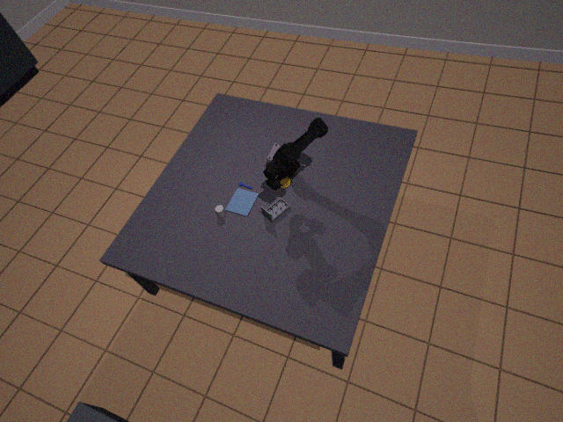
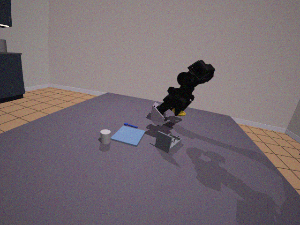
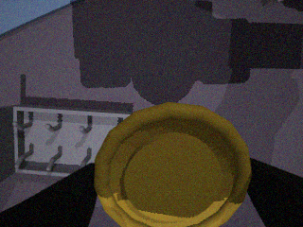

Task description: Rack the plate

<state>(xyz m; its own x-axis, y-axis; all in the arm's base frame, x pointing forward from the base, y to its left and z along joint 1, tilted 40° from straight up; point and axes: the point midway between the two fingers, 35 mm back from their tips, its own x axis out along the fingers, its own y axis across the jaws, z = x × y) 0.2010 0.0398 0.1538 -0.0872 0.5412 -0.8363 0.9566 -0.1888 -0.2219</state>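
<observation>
My gripper tip is 100 mm short of the grey dish rack, 100 mm above it and 10 mm to the left of it. Also, from my gripper tip: white cup (280 mm to the right, 210 mm ahead, 100 mm below); then light blue mat (210 mm to the right, 120 mm below, 110 mm ahead); then yellow plate (10 mm above).
</observation>
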